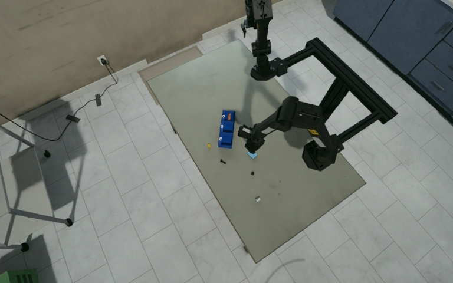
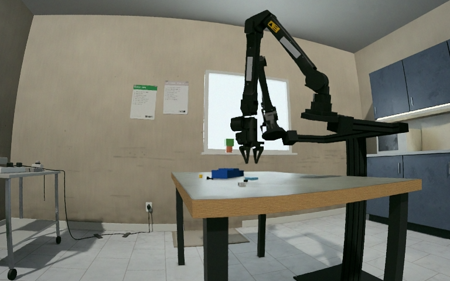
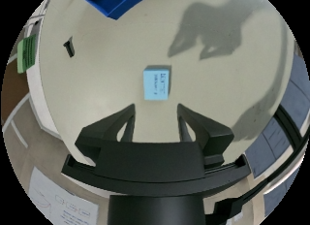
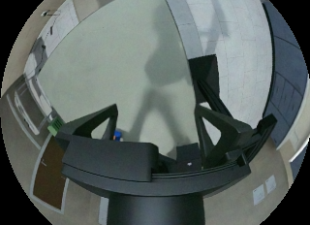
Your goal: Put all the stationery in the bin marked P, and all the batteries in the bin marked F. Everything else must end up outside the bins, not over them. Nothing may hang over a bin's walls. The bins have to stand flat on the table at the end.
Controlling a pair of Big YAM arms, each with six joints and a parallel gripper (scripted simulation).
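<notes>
My left hand is 7 cm above the light blue pad. Also, from my left hand: black pen-like piece 19 cm ahead, 7 cm below, 3 cm to the right; then yellow piece 22 cm ahead, 16 cm to the right, 7 cm below; then blue three-compartment bin row 22 cm to the right, 7 cm ahead, 6 cm below.
</notes>
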